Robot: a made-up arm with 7 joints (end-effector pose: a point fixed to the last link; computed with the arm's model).
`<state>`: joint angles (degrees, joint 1 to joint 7).
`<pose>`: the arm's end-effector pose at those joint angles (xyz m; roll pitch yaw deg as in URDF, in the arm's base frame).
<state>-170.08 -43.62 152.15 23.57 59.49 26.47 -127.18</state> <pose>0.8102 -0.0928 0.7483 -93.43 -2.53 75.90</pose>
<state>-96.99 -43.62 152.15 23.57 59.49 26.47 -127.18</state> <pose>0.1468 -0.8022 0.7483 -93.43 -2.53 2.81</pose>
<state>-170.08 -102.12 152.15 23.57 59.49 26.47 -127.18</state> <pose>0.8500 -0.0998 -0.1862 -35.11 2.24 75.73</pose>
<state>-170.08 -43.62 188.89 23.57 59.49 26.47 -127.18</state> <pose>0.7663 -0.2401 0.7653 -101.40 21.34 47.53</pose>
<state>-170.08 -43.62 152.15 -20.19 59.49 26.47 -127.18</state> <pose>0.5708 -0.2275 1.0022 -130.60 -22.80 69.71</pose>
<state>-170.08 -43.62 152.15 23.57 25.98 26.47 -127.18</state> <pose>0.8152 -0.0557 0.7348 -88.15 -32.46 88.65</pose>
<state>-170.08 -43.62 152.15 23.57 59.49 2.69 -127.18</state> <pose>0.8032 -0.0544 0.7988 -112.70 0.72 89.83</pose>
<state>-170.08 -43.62 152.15 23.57 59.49 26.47 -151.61</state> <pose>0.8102 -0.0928 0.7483 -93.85 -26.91 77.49</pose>
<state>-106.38 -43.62 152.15 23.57 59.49 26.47 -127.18</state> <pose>0.2758 -0.7675 0.7483 -93.43 -2.53 12.20</pose>
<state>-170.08 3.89 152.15 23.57 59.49 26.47 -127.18</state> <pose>0.1844 0.0166 1.1852 -141.00 -4.79 79.12</pose>
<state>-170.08 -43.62 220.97 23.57 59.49 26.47 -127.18</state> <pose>0.6827 -0.3251 0.8298 -120.23 35.94 14.85</pose>
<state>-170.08 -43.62 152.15 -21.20 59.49 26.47 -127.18</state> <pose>0.5630 -0.2302 1.0056 -131.48 -23.29 69.73</pose>
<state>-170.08 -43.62 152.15 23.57 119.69 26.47 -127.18</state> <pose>0.7840 -0.1188 0.8069 -126.56 42.64 35.95</pose>
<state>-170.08 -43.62 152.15 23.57 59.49 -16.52 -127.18</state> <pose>0.7797 -0.0231 0.8326 -127.42 6.53 99.87</pose>
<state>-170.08 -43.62 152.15 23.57 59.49 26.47 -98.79</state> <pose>0.8102 -0.0928 0.7483 -93.81 25.80 74.09</pose>
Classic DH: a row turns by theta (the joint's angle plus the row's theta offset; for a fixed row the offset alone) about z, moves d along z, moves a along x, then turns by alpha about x. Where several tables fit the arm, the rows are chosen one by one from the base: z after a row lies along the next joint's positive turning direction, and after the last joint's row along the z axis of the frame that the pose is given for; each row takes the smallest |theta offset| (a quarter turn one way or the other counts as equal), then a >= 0, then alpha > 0; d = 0 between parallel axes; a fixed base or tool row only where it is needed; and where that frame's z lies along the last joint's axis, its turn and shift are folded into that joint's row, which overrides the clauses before.
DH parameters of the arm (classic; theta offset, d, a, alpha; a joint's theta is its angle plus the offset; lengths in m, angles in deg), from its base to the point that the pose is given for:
base (fixed): 0 0 0 180
joint 1: 0 -0.245 0 90
joint 2: 0 -0.009 0 -90
joint 3: 0 -0.481 0 90
joint 4: 0 -0.019 0 -90
joint 5: 0 -0.362 0 90
joint 6: 0 0 0 -90
joint 7: 0 -0.155 0 0

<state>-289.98 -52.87 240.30 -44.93 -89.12 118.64 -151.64</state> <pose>-0.4149 0.4323 0.6578 -16.28 -10.35 -167.89</pose>
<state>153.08 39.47 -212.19 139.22 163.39 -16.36 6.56</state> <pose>0.0659 0.2178 0.4613 -18.09 -58.47 67.63</pose>
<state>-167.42 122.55 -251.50 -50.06 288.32 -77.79 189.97</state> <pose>-0.6779 -0.2162 -0.0895 -168.20 -44.41 33.50</pose>
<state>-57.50 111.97 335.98 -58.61 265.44 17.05 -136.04</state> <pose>0.5905 0.6235 0.3472 131.86 -18.44 -53.53</pose>
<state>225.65 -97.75 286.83 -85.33 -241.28 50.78 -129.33</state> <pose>0.6670 0.0162 0.1679 120.72 12.90 -21.01</pose>
